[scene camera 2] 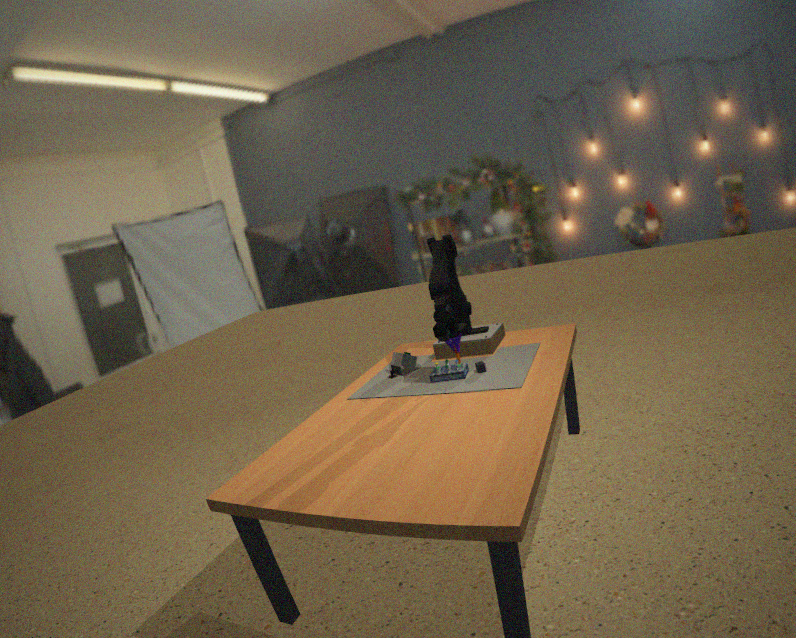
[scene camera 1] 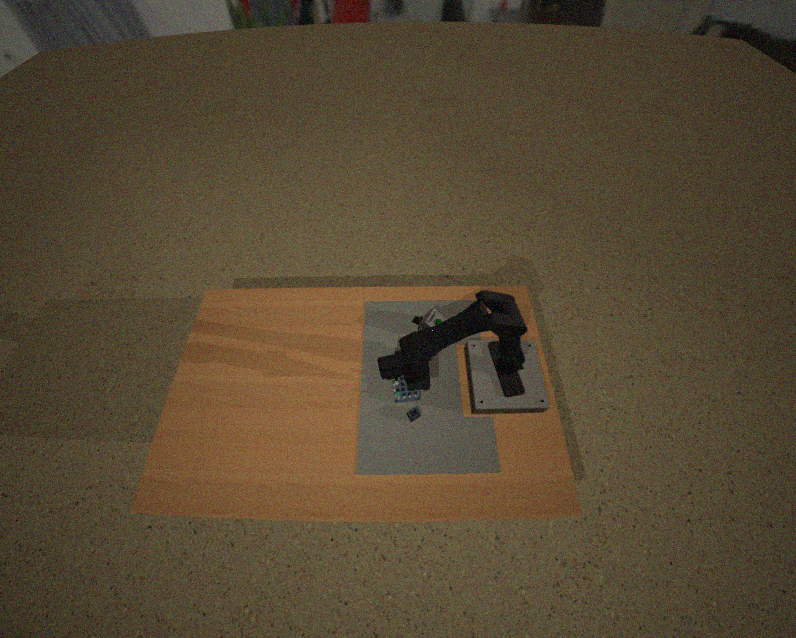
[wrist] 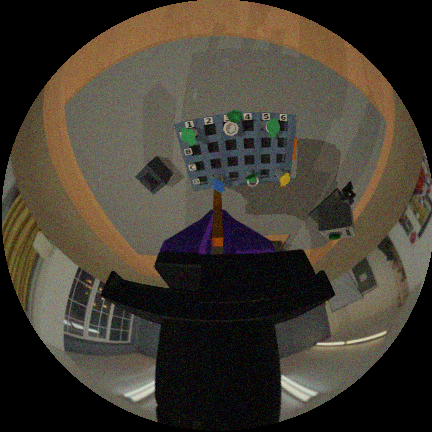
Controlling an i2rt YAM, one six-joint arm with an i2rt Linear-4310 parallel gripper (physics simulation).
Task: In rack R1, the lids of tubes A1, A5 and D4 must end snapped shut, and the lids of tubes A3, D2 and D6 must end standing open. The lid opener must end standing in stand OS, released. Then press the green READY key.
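Frame: origin at the arm's base, x ahead, y left, z up, level; millimetres.
Seen in the pictures: gripper, between the fingertips: (scene camera 2: pixel 457 352) (scene camera 1: pixel 420 383) (wrist: pixel 217 214); arm's base, origin of its link: (scene camera 2: pixel 465 333) (scene camera 1: pixel 505 368).
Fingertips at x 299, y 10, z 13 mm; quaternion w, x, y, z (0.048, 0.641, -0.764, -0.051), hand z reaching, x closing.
Observation:
Offsets run from my fingertips to a thing's top centre. "pt": to the spot under its first point. Level surfaces: height alone.
The blue rack R1 @(dy -38, dx +48, dz -10 mm) (wrist: pixel 238 151) (scene camera 1: pixel 406 395) (scene camera 2: pixel 449 374) lies on the grey mat @(dz -74 mm) (wrist: pixel 120 132) (scene camera 1: pixel 427 450). Row A has green lids at A1 @(dy +13, dx +77, dz -26 mm) (wrist: pixel 188 135) and A5 @(dy -64, dx +74, dz -23 mm) (wrist: pixel 273 127). At A3 a white tube mouth @(pt dy -26, dx +76, dz -33 mm) (wrist: pixel 230 127) shows, with its green lid @(dy -29, dx +85, dz -14 mm) (wrist: pixel 235 116) behind it. Row D has a blue lid at D2 @(dy -5, dx +18, dz -26 mm) (wrist: pixel 218 185), a green lid with a white ring at D4 @(dy -40, dx +26, dz -10 mm) (wrist: pixel 252 179) and a yellow lid at D6 @(dy -81, dx +15, dz -26 mm) (wrist: pixel 285 179). My gripper (wrist: pixel 217 214) (scene camera 2: pixel 454 344) is shut on the brown lid opener @(dy -1, dx +3, dz +35 mm) (wrist: pixel 217 209), whose tip is at the D2 lid.
The dark stand OS @(dy +81, dx +37, dz -42 mm) (wrist: pixel 155 174) (scene camera 1: pixel 412 414) (scene camera 2: pixel 480 366) stands empty left of the rack in the wrist view. The key box @(dy -238, dx -96, dz +10 mm) (wrist: pixel 333 217) (scene camera 1: pixel 432 317) (scene camera 2: pixel 403 362) with the green READY key @(dy -223, dx -113, dz +1 mm) (wrist: pixel 333 235) lies to the right. The arm's base plate (scene camera 1: pixel 484 393) is beside the mat.

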